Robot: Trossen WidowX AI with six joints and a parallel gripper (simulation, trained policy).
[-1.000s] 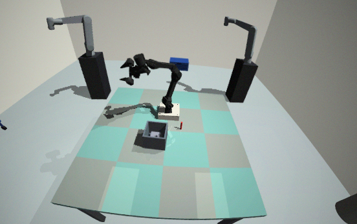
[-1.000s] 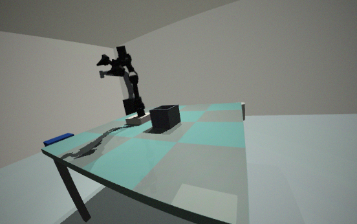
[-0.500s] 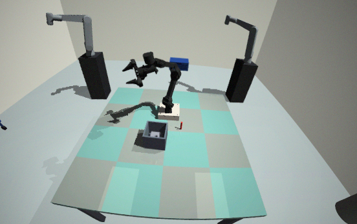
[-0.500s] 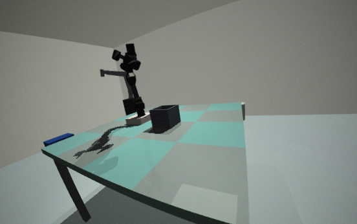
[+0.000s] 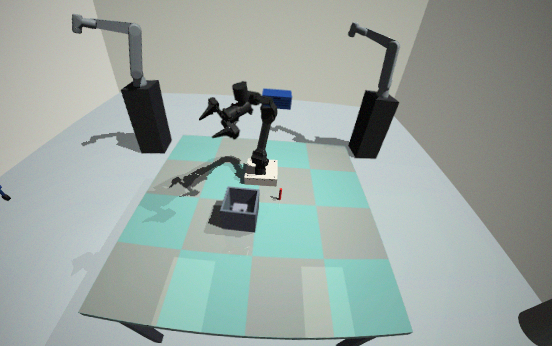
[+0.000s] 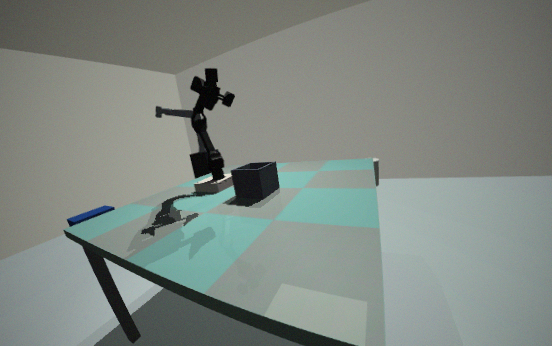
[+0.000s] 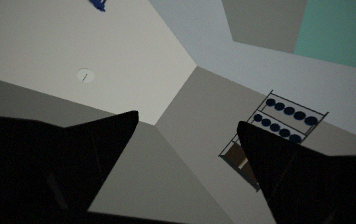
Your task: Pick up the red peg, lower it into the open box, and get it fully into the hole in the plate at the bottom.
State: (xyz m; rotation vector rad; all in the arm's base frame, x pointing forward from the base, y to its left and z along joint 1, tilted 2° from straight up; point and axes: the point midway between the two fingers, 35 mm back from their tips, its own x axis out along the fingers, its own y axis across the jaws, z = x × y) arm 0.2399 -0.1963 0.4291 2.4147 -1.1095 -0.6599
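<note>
Right now the red peg is 44 cm below my gripper tip, 34 cm to the left of it and 7 cm behind it.
</note>
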